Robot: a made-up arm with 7 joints. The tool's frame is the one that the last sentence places.
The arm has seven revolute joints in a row. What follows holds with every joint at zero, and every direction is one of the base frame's. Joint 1 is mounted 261 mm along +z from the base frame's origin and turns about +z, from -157.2 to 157.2 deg. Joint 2 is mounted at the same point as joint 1 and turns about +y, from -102.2 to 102.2 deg. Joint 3 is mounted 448 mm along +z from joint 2 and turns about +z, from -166.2 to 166.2 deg. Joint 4 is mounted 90 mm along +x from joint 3 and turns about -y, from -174.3 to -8.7 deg. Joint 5 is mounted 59 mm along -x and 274 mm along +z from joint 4 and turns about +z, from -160.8 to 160.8 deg. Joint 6 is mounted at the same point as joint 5 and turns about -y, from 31.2 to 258.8 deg. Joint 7 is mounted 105 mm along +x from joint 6 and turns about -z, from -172.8 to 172.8 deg. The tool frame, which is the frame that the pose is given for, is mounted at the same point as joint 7; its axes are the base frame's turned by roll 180, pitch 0 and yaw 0 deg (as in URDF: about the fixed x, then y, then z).
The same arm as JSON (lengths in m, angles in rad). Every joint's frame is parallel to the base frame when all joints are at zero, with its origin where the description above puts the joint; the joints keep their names.
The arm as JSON. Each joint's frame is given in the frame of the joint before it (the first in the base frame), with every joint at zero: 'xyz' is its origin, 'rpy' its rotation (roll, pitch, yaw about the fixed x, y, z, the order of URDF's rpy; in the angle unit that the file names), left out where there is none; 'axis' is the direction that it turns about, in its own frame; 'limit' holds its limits. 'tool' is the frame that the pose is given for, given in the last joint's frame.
{
  "units": {
    "length": "m",
    "angle": "rad"
  },
  "joints": [
    {
      "name": "joint 1",
      "type": "revolute",
      "origin": {
        "xyz": [
          0.0,
          0.0,
          0.261
        ]
      },
      "axis": "+z",
      "limit": {
        "lower": -2.7437,
        "upper": 2.7437
      }
    },
    {
      "name": "joint 2",
      "type": "revolute",
      "origin": {
        "xyz": [
          0.0,
          0.0,
          0.0
        ]
      },
      "axis": "+y",
      "limit": {
        "lower": -1.7837,
        "upper": 1.7837
      }
    },
    {
      "name": "joint 3",
      "type": "revolute",
      "origin": {
        "xyz": [
          0.0,
          0.0,
          0.448
        ]
      },
      "axis": "+z",
      "limit": {
        "lower": -2.9007,
        "upper": 2.9007
      }
    },
    {
      "name": "joint 4",
      "type": "revolute",
      "origin": {
        "xyz": [
          0.09,
          0.0,
          0.0
        ]
      },
      "axis": "-y",
      "limit": {
        "lower": -3.0421,
        "upper": -0.1518
      }
    },
    {
      "name": "joint 5",
      "type": "revolute",
      "origin": {
        "xyz": [
          -0.059,
          0.0,
          0.274
        ]
      },
      "axis": "+z",
      "limit": {
        "lower": -2.8065,
        "upper": 2.8065
      }
    },
    {
      "name": "joint 6",
      "type": "revolute",
      "origin": {
        "xyz": [
          0.0,
          0.0,
          0.0
        ]
      },
      "axis": "-y",
      "limit": {
        "lower": 0.5445,
        "upper": 4.5169
      }
    },
    {
      "name": "joint 7",
      "type": "revolute",
      "origin": {
        "xyz": [
          0.105,
          0.0,
          0.0
        ]
      },
      "axis": "-z",
      "limit": {
        "lower": -3.0159,
        "upper": 3.0159
      }
    }
  ],
  "tool": {
    "origin": {
      "xyz": [
        0.0,
        0.0,
        0.0
      ],
      "rpy": [
        3.1416,
        0.0,
        0.0
      ]
    }
  }
}

